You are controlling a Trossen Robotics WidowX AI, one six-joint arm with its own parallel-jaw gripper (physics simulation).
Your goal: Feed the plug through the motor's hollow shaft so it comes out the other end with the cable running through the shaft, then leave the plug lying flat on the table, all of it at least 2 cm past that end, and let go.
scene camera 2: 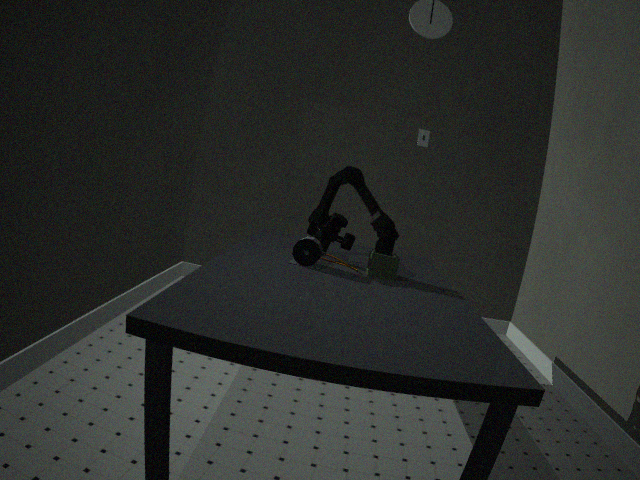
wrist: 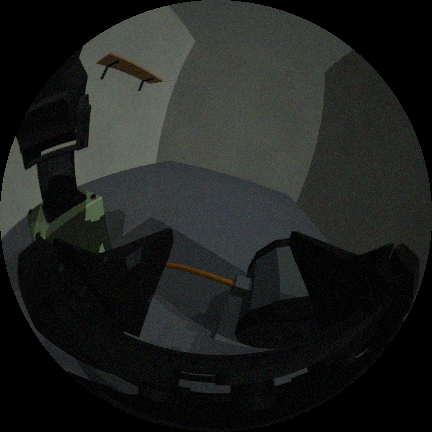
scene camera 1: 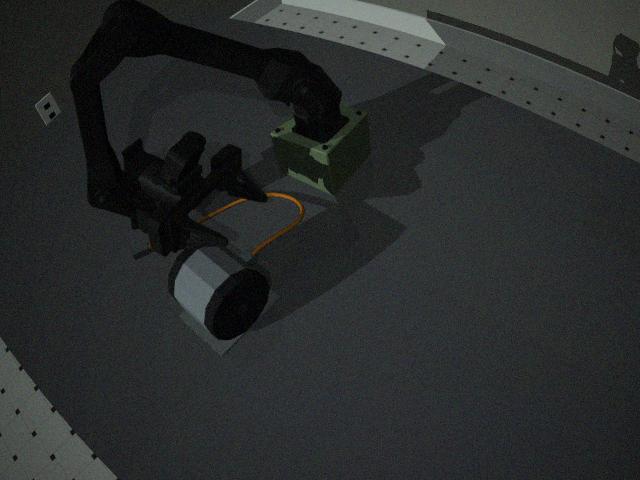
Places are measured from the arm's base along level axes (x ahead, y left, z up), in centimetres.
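Pixels of known places: gripper, fingertip midpoint: (scene camera 2: 332,240) (wrist: 233,236) (scene camera 1: 247,220); arm's base, origin of the base link: (scene camera 2: 383,253) (wrist: 61,202) (scene camera 1: 320,125).
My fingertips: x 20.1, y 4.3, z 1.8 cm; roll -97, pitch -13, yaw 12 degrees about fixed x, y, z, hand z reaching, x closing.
Observation:
For each thing: its middle in the pictures, then the offset to it from my fingertips. "*": a spot on its surface instead. Level surfaces: height alone.
- pale cylinder with black ends, body centre: (wrist: 286,298) (scene camera 1: 219,287) (scene camera 2: 309,251) dx +8.0, dy +0.1, dz -5.7 cm
- small grey block, surface spot: (wrist: 243,282) * dx +2.6, dy +0.3, dz -4.8 cm
- plug, body centre: (scene camera 1: 140,251) dx +10.3, dy -18.8, dz -10.1 cm
- dark table, its level: dz -10.8 cm
The motor, a pale cylinder with black ends (scene camera 1: 199,284) (scene camera 2: 298,253) (wrist: 290,280), lies on its side on the table. An orange cable (scene camera 1: 301,211) (scene camera 2: 341,263) (wrist: 200,272) leaves a small grey block (wrist: 243,282) at the motor's side and loops back under the arm. A thin dark stub, seemingly the plug (scene camera 1: 139,255), lies on the table at the cable's far end, left of the motor; it does not show in the wrist view. My gripper (scene camera 1: 246,219) (wrist: 233,236) is open and empty, above the cable loop, one finger close over the motor's rear. The shaft's bore cannot be made out clearly.
The arm's green base block (scene camera 1: 348,155) (scene camera 2: 383,266) (wrist: 95,212) stands behind and right of the motor, near the cable loop. The dark table (scene camera 1: 439,320) (scene camera 2: 320,320) ends at a black front edge. A wooden wall shelf (wrist: 130,67) is far off.

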